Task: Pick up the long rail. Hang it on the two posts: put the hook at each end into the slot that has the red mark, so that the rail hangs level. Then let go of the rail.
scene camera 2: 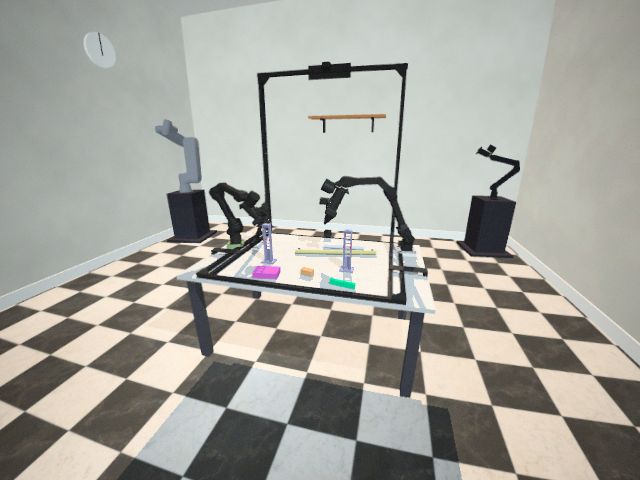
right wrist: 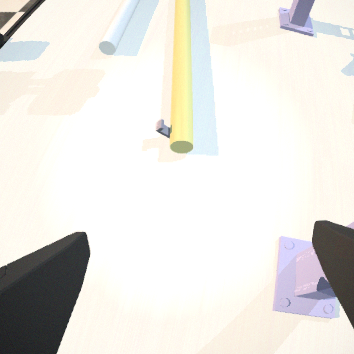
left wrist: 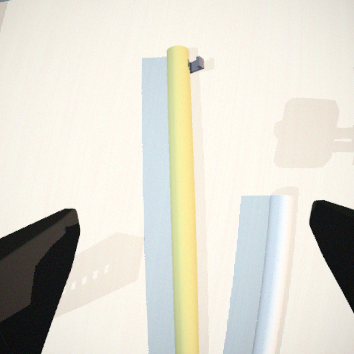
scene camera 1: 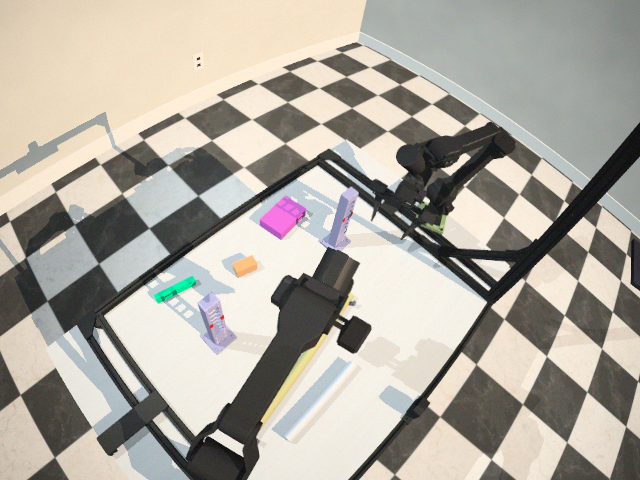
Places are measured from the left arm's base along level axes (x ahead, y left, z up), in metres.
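Where they show: left gripper, fingertip midpoint: (scene camera 2: 324, 222) (left wrist: 197, 217); right gripper, fingertip midpoint: (scene camera 2: 271, 228) (right wrist: 201, 238) (scene camera 1: 386, 230); left arm's base at its link origin: (scene camera 2: 406, 249); right arm's base at its link origin: (scene camera 2: 235, 242).
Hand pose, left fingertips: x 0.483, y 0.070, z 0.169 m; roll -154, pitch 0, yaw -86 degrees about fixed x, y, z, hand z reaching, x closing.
Each offset is from my left fingertips to the centre of the thing. "*": to the spot under its first point.
The long yellow rail {0.064 m back, 0.012 m right, 0.179 m down} (scene camera 1: 301, 364) (scene camera 2: 320, 252) (left wrist: 182, 200) (right wrist: 182, 75) lies on the table, off the posts. A dark hook sticks out sideways near each end; one hook {* 0.150 m ahead, 0.011 m right, 0.171 m down} (left wrist: 197, 64) shows in the left wrist view, the other hook (right wrist: 163, 128) in the right wrist view. Two lilac posts {0.138 m back, 0.193 m left, 0.089 m down} (scene camera 1: 214, 325) {0.295 m ahead, 0.141 m left, 0.089 m down} (scene camera 1: 342, 219) (scene camera 2: 267, 242) (scene camera 2: 347, 253) stand upright with red marks at their slots. My left gripper (scene camera 2: 327, 221) (left wrist: 197, 217) is open and empty above the rail; its arm hides part of the rail in scene camera 1. My right gripper (scene camera 1: 388, 228) (right wrist: 201, 238) is open and empty, beyond the rail's end.
A white rod {0.108 m back, 0.100 m right, 0.184 m down} (scene camera 1: 320, 400) (scene camera 2: 343, 247) (left wrist: 276, 265) (right wrist: 120, 27) lies beside the rail. A magenta box {0.254 m ahead, 0.305 m left, 0.182 m down} (scene camera 1: 281, 218) (scene camera 2: 266, 272), an orange block {0.056 m ahead, 0.276 m left, 0.182 m down} (scene camera 1: 245, 266) (scene camera 2: 307, 271) and a green bar {0.124 m back, 0.370 m left, 0.184 m down} (scene camera 1: 175, 289) (scene camera 2: 342, 283) lie on the posts' other side. A black frame borders the table.
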